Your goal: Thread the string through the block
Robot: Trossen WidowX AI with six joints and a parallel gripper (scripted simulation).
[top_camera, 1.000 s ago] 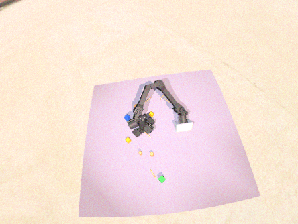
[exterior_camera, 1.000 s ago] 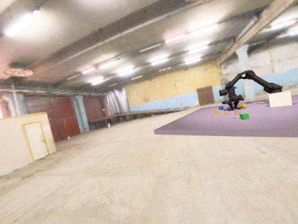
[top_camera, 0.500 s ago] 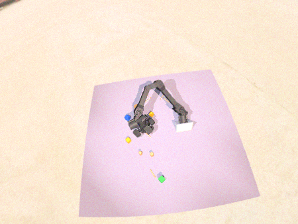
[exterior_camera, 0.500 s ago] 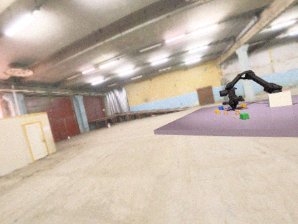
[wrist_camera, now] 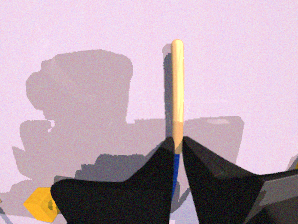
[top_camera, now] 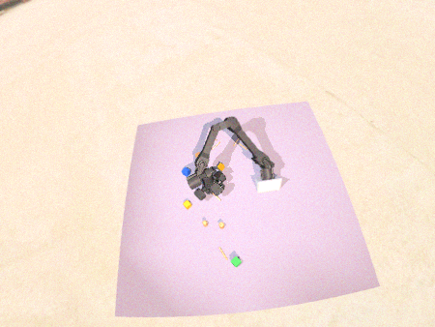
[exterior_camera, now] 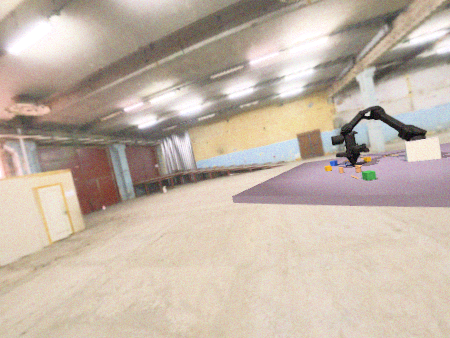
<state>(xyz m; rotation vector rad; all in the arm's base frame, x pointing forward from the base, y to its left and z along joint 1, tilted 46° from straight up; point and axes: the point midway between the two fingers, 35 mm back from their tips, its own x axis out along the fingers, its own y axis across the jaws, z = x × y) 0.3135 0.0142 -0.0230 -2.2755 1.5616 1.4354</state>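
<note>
The blue cube lies 160 mm ahead of my gripper tip, 150 mm to the right of it and 10 mm above it. From my gripper tip the other things lie so: yellow cube (60 mm behind, 170 mm to the right, 10 mm above); then thin wooden stick (10 mm behind, 10 mm to the left); then round wooden button (80 mm ahead, 270 mm to the right).
</note>
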